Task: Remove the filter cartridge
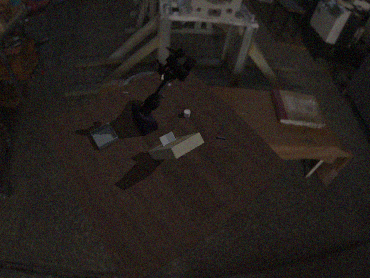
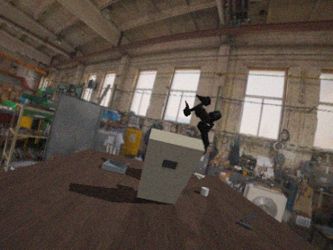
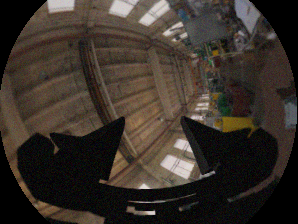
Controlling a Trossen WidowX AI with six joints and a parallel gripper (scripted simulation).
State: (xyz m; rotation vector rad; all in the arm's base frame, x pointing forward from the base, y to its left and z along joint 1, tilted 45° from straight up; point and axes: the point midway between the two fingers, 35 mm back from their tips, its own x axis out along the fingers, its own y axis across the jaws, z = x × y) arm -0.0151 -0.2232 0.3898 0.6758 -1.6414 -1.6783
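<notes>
Right now the round cartridge is 350 mm ahead of my gripper tip, 140 mm to the right of it and 350 mm below it. Round my gripper tip: blue-grey tray (110 mm behind, 380 mm to the right, 580 mm below); service panel (310 mm ahead, 130 mm to the right, 430 mm below).
</notes>
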